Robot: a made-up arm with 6 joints. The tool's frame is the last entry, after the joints. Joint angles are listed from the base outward.
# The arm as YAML. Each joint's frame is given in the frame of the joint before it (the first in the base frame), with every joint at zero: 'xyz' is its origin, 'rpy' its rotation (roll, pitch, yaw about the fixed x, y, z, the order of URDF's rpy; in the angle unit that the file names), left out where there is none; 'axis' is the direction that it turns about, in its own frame. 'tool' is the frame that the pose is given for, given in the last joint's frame.
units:
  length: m
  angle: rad
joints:
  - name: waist
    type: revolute
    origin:
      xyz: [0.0, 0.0, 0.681]
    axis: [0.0, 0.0, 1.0]
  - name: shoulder
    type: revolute
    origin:
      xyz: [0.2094, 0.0, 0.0]
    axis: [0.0, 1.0, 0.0]
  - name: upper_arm
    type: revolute
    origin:
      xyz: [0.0, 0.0, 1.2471]
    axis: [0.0, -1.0, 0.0]
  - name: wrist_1
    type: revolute
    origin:
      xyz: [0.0, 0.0, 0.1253]
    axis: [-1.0, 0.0, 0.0]
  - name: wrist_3
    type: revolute
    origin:
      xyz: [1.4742, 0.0, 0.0]
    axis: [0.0, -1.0, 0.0]
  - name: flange
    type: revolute
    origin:
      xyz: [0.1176, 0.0, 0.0]
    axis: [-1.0, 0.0, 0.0]
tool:
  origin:
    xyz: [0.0, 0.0, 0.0]
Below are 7 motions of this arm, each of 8 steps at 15 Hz.
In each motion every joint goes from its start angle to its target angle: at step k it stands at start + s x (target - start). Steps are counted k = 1, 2, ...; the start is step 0. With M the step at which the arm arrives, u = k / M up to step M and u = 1 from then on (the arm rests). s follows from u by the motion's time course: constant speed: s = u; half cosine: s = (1 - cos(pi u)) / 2; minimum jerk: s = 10 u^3 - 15 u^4 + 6 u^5.
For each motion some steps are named. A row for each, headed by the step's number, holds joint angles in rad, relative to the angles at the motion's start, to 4 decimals.
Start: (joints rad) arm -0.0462 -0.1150 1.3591 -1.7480 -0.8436 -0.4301
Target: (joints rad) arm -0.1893 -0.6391 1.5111 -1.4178 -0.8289 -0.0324
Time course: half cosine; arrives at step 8
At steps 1, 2, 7, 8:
1: -0.0054 -0.0199 0.0058 0.0126 0.0006 0.0151
2: -0.0210 -0.0768 0.0223 0.0484 0.0022 0.0582
7: -0.1377 -0.5042 0.1462 0.3176 0.0141 0.3826
8: -0.1431 -0.5241 0.1520 0.3302 0.0147 0.3977

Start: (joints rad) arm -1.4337 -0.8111 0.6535 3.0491 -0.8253 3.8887
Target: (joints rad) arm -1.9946 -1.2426 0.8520 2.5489 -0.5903 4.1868
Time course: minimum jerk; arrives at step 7
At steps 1, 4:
1: -0.0130 -0.0100 0.0046 -0.0116 0.0055 0.0069
4: -0.3546 -0.2728 0.1255 -0.3162 0.1485 0.1884

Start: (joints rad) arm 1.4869 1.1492 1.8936 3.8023 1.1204 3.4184
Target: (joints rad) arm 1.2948 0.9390 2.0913 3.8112 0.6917 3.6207
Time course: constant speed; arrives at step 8
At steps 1, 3, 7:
1: -0.0240 -0.0263 0.0247 0.0011 -0.0536 0.0253
3: -0.0720 -0.0788 0.0741 0.0033 -0.1608 0.0759
7: -0.1681 -0.1839 0.1730 0.0078 -0.3751 0.1770

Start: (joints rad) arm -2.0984 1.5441 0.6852 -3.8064 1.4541 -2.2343
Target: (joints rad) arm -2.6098 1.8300 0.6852 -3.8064 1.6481 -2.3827
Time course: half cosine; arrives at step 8
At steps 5, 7, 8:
5: -0.3536 0.1977 0.0000 0.0000 0.1341 -0.1026
7: -0.4919 0.2750 0.0000 0.0000 0.1866 -0.1428
8: -0.5114 0.2859 0.0000 0.0000 0.1940 -0.1484

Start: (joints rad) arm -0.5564 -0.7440 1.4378 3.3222 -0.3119 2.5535
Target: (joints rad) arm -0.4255 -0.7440 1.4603 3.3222 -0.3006 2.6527
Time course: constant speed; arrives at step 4
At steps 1, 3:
1: 0.0327 0.0000 0.0056 0.0000 0.0028 0.0248
3: 0.0982 0.0000 0.0169 0.0000 0.0085 0.0744

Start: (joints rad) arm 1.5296 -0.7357 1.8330 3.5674 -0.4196 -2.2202
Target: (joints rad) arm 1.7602 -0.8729 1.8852 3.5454 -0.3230 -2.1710
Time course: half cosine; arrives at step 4
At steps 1, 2, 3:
1: 0.0338 -0.0201 0.0076 -0.0032 0.0141 0.0072
2: 0.1153 -0.0686 0.0261 -0.0110 0.0483 0.0246
3: 0.1968 -0.1171 0.0446 -0.0188 0.0825 0.0420

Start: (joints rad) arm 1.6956 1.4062 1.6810 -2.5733 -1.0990 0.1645
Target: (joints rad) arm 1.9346 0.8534 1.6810 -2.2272 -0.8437 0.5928
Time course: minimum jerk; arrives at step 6
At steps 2, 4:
2: 0.0502 -0.1160 0.0000 0.0726 0.0536 0.0899
4: 0.1888 -0.4368 0.0000 0.2735 0.2017 0.3384

